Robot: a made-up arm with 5 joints.
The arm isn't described. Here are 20 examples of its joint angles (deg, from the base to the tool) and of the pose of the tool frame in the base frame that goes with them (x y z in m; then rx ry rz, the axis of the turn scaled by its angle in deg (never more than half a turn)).
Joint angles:
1: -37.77 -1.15 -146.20 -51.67 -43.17
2: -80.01 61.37 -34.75 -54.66 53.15
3: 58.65 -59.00 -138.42 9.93 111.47
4: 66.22 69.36 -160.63 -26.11 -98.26
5: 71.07 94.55 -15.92 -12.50 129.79
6: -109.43 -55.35 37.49 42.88 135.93
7: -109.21 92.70 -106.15 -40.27 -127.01
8: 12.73 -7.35 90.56 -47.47 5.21
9: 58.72 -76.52 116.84 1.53 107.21
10: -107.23 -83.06 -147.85 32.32 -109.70
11: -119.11 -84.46 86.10 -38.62 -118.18
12: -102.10 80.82 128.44 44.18 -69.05
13: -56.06 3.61 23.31 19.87 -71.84
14: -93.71 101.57 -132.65 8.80 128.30
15: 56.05 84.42 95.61 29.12 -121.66
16: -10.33 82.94 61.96 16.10 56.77
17: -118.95 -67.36 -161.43 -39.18 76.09
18: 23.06 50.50 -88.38 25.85 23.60
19: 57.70 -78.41 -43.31 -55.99 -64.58
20: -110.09 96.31 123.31 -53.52 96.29
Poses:
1: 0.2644 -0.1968 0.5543 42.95 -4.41 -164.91
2: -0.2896 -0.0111 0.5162 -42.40 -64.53 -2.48
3: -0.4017 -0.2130 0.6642 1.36 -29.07 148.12
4: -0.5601 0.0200 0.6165 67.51 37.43 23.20
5: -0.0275 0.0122 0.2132 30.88 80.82 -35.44
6: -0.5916 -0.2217 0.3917 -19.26 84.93 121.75
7: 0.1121 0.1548 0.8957 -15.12 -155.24 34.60
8: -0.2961 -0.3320 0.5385 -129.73 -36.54 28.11
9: 0.0057 -0.0225 0.4921 -86.28 -49.25 48.05
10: 0.4078 -0.2600 0.5491 103.91 3.03 -137.11
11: -0.1541 0.1950 0.6221 72.71 -26.48 -16.24
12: -0.1665 -0.7338 0.7005 -93.65 -73.84 -3.80
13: -0.5136 0.1938 0.3319 125.94 -45.25 81.18
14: 0.1743 -0.2060 0.6271 -45.41 -11.83 -22.40
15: 0.0431 -0.7108 0.3337 9.94 -91.69 -149.09
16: -0.3248 -0.2995 0.3872 96.77 118.44 -63.90
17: -0.0244 -0.2888 0.5526 101.93 69.83 13.81
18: -0.2074 0.1604 0.6196 -30.25 -13.99 -96.98
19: 0.3012 -0.4217 0.6619 -74.64 -30.13 151.21
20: -0.1975 -0.3504 0.5974 -145.06 70.64 -56.18
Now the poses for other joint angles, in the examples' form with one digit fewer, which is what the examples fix.
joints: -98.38 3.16 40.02 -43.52 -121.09
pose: -0.472 -0.027 0.888 144.7 -82.3 21.7
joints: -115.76 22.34 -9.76 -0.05 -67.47
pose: -0.453 0.238 0.776 152.9 -78.7 22.6
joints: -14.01 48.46 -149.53 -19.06 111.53
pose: -0.149 -0.205 0.823 -74.7 -67.4 -120.5
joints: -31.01 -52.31 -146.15 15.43 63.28
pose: -0.019 -0.236 0.756 40.5 -6.6 143.3
